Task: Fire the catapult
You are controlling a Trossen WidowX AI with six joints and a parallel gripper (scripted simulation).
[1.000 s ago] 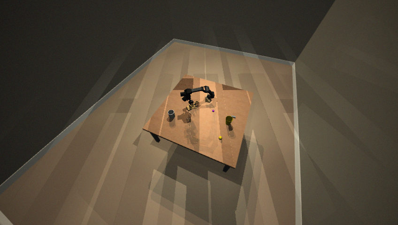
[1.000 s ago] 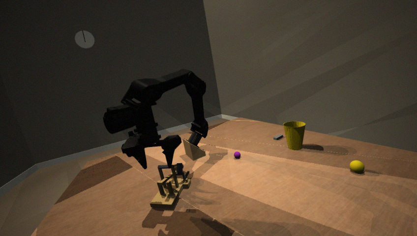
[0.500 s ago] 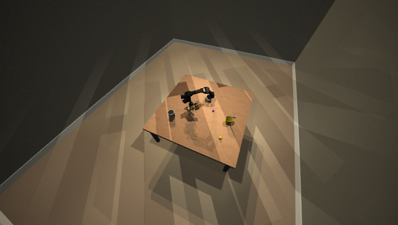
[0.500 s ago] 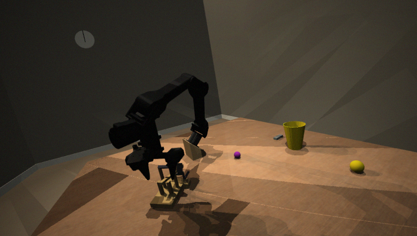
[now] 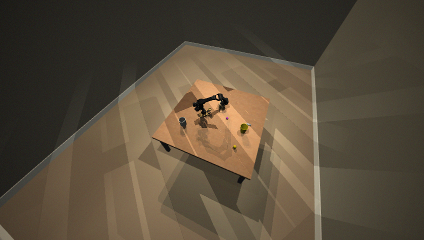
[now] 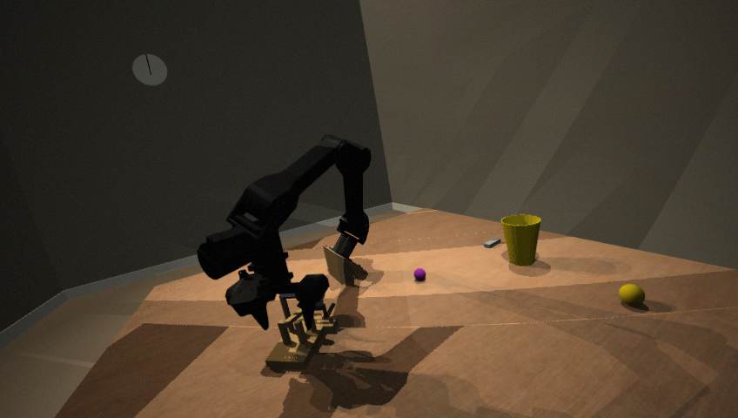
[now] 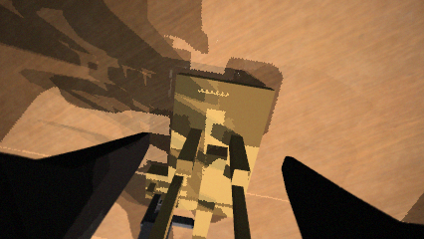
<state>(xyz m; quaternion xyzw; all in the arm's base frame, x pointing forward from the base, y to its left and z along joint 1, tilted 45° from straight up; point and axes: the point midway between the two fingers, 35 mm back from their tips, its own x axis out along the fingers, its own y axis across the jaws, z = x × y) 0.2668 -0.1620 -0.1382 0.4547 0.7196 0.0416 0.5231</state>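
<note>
Now: the purple ball 70 mm behind my gripper tip, 360 mm to the left of it and 40 mm below it. Round my gripper tip: yellow cup: 60 mm ahead, 610 mm to the left, 30 mm below; wooden catapult: 50 mm behind, 60 mm to the left, 10 mm below; white mug: 230 mm ahead, 180 mm to the right, 30 mm below.
</note>
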